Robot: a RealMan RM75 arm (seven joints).
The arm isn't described. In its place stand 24 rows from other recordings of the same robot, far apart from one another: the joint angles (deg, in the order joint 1, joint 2, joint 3, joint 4, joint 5, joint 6, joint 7), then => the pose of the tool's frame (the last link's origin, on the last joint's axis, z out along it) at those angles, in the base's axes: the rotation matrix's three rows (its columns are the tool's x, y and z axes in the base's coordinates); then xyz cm.
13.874 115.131 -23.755 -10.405 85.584 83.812 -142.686 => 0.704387 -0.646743 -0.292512; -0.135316 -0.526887 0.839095; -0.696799 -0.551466 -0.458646; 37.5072 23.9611 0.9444
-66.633 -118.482 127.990 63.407 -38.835 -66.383 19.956 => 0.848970 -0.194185 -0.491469; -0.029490 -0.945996 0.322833; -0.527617 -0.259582 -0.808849; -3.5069 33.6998 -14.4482
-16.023 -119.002 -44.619 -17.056 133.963 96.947 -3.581 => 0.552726 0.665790 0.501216; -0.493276 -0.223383 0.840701; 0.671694 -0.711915 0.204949; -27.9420 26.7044 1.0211
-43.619 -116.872 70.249 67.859 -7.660 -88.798 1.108 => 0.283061 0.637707 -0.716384; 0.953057 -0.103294 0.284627; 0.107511 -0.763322 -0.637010; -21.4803 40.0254 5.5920
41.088 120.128 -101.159 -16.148 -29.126 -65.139 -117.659 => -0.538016 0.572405 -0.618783; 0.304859 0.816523 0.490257; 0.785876 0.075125 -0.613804; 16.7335 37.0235 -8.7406
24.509 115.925 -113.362 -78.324 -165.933 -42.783 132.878 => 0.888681 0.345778 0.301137; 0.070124 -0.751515 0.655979; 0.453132 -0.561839 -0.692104; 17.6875 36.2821 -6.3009
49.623 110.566 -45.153 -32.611 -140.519 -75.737 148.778 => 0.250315 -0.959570 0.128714; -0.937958 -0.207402 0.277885; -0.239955 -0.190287 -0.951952; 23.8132 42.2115 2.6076
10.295 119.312 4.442 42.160 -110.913 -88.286 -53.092 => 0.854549 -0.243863 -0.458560; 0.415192 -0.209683 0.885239; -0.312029 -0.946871 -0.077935; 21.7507 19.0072 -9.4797
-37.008 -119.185 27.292 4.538 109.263 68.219 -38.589 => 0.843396 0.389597 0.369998; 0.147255 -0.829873 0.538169; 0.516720 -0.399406 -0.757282; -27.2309 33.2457 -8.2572
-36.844 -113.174 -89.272 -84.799 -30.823 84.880 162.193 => 0.346780 0.812292 -0.468962; 0.915528 -0.184482 0.357456; 0.203844 -0.553307 -0.807651; -14.3643 36.9814 1.3522
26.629 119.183 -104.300 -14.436 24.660 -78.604 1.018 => 0.701481 -0.595973 -0.390820; 0.408658 -0.112910 0.905677; -0.583887 -0.795026 0.164345; 27.3866 35.2701 2.8887
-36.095 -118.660 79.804 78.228 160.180 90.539 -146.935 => 0.690554 0.418706 -0.589762; 0.652933 -0.711657 0.259275; -0.311148 -0.564119 -0.764825; -19.1720 36.5601 1.8969
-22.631 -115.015 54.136 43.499 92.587 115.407 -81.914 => 0.692212 0.180886 0.698658; 0.256390 -0.966566 -0.003776; 0.674616 0.181743 -0.715446; -22.8906 26.3747 4.1554
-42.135 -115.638 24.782 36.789 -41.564 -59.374 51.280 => 0.282021 0.953767 -0.103884; 0.725192 -0.141027 0.673950; 0.628141 -0.265404 -0.731437; -29.9817 42.5840 5.4578
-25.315 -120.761 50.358 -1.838 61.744 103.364 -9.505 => 0.570976 0.389073 0.722917; -0.408797 -0.628893 0.661346; 0.711949 -0.673139 -0.200031; -25.8031 26.0791 -3.0281
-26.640 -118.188 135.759 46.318 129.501 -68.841 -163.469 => 0.528265 0.626155 0.573468; -0.463699 -0.353036 0.812619; 0.711280 -0.695195 0.103851; -13.9925 34.7173 -2.9879
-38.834 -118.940 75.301 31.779 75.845 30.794 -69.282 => 0.869198 0.485711 0.092627; 0.239127 -0.576875 0.781047; 0.432797 -0.656735 -0.617565; -22.6367 44.2764 -3.4131
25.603 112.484 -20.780 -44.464 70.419 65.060 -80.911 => 0.480054 -0.877200 -0.008286; -0.354947 -0.202868 0.912610; -0.802222 -0.435162 -0.408747; 36.1885 36.3266 15.3498
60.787 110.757 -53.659 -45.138 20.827 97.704 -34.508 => 0.531500 -0.701630 0.474576; -0.809698 -0.585388 0.041359; 0.248792 -0.406246 -0.879242; 16.3385 42.1596 5.3143
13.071 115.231 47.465 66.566 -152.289 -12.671 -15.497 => 0.900166 -0.367029 -0.234503; -0.071330 -0.655369 0.751933; -0.429667 -0.660138 -0.616120; 17.9202 30.3479 -11.0778
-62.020 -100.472 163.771 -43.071 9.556 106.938 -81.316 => 0.881405 0.470831 -0.037999; 0.462147 -0.842911 0.275538; 0.097703 -0.260422 -0.960539; -24.1488 39.8505 16.3173
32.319 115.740 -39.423 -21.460 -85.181 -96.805 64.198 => 0.510445 -0.423602 -0.748336; -0.066519 -0.887093 0.456773; -0.857334 -0.183379 -0.480990; 23.1588 33.8193 2.8642
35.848 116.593 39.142 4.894 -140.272 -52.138 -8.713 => 0.981641 -0.133825 -0.135910; 0.064376 -0.438278 0.896531; -0.179545 -0.888821 -0.421617; 30.5976 37.8259 -4.0900
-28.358 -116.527 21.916 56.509 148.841 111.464 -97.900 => 0.697307 0.714392 0.058365; 0.699776 -0.696139 0.160323; 0.155164 -0.070952 -0.985338; -31.7205 27.3117 7.7896
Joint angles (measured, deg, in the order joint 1, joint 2, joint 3, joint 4, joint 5, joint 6, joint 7), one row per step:
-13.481, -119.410, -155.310, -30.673, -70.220, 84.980, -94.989
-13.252, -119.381, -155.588, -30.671, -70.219, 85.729, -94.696
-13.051, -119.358, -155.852, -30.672, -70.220, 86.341, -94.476
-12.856, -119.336, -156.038, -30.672, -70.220, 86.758, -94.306
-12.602, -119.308, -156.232, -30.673, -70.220, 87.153, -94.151
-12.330, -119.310, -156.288, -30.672, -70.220, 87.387, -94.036
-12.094, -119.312, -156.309, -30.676, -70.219, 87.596, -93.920
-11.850, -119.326, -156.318, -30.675, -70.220, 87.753, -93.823
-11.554, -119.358, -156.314, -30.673, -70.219, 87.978, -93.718
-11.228, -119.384, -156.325, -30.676, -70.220, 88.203, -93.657
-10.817, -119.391, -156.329, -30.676, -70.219, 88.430, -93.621
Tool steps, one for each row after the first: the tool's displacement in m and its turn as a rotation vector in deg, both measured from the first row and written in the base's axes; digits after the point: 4 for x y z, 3 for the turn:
0.0003, -0.0021, 0.0008, 0.114, -0.269, -0.391
0.0004, -0.0039, 0.0015, 0.241, -0.507, -0.668
0.0003, -0.0055, 0.0021, 0.340, -0.650, -0.809
-0.0002, -0.0075, 0.0027, 0.453, -0.783, -0.862
-0.0009, -0.0095, 0.0028, 0.472, -0.853, -0.815
-0.0014, -0.0112, 0.0029, 0.470, -0.897, -0.804
-0.0020, -0.0129, 0.0028, 0.464, -0.938, -0.737
-0.0025, -0.0151, 0.0025, 0.427, -1.030, -0.681
-0.0032, -0.0174, 0.0024, 0.397, -1.146, -0.561
-0.0043, -0.0203, 0.0023, 0.356, -1.264, -0.344

